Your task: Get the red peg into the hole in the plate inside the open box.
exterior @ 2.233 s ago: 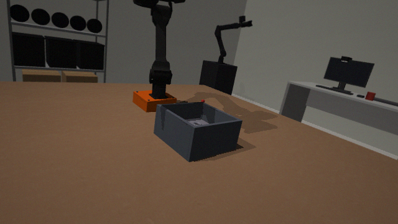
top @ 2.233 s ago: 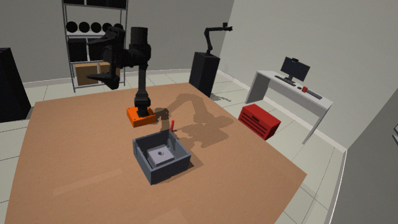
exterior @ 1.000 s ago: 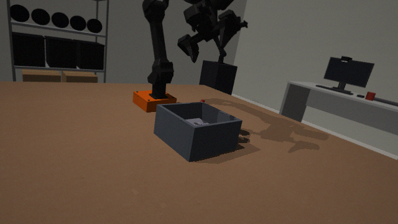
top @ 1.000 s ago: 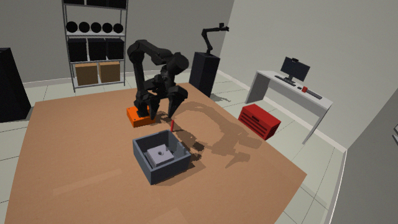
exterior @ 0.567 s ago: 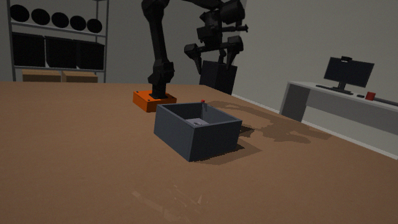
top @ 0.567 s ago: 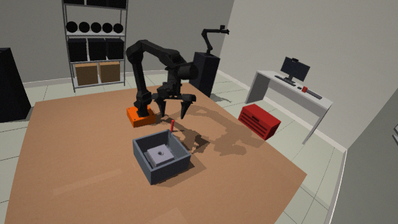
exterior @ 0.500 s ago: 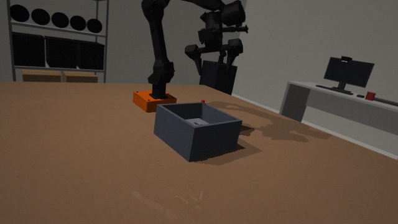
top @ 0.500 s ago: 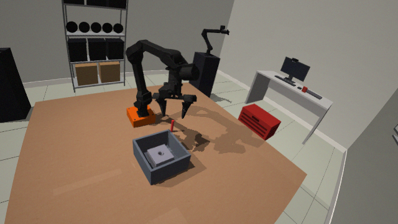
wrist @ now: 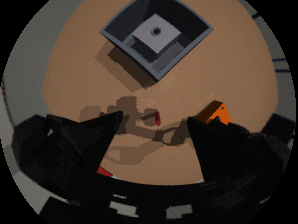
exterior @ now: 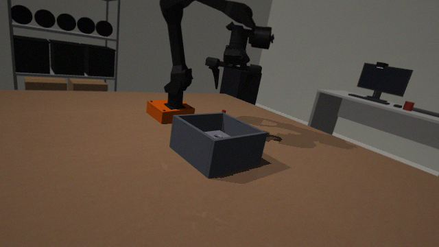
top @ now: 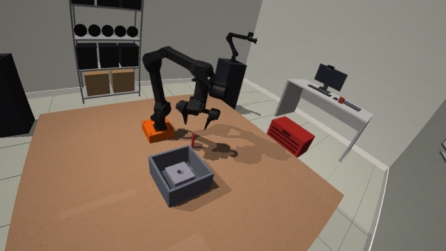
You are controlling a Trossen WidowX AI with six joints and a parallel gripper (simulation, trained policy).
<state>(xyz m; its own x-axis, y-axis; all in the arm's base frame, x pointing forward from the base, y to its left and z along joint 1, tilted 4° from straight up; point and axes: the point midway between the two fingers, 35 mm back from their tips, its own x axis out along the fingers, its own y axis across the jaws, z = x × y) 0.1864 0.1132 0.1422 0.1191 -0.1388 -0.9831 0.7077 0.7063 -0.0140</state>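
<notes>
Now: the red peg 40 mm behind my gripper tip, 30 mm to the left of it and 120 mm below it. Round my gripper tip: grey box 140 mm ahead, 120 mm to the right, 130 mm below; light grey plate 140 mm ahead, 120 mm to the right, 120 mm below.
</notes>
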